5 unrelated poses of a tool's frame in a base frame.
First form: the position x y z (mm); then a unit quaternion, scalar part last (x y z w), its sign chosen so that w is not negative.
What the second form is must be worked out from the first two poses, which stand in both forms.
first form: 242, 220, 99, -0.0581, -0.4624, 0.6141, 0.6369
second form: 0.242, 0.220, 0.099, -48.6, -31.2, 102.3
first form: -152, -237, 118, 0.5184, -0.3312, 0.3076, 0.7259
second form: -0.152, -0.237, 0.118, 66.1, -53.1, 9.9
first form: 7, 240, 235, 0.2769, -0.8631, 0.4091, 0.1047
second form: 0.007, 0.240, 0.235, -134.8, -24.0, -154.6
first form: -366, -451, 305, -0.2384, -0.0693, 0.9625, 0.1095
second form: -0.366, -0.451, 0.305, -12.0, 26.3, 164.2
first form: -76, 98, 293, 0.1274, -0.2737, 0.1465, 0.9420
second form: -0.076, 0.098, 0.293, 11.1, -33.6, 14.3
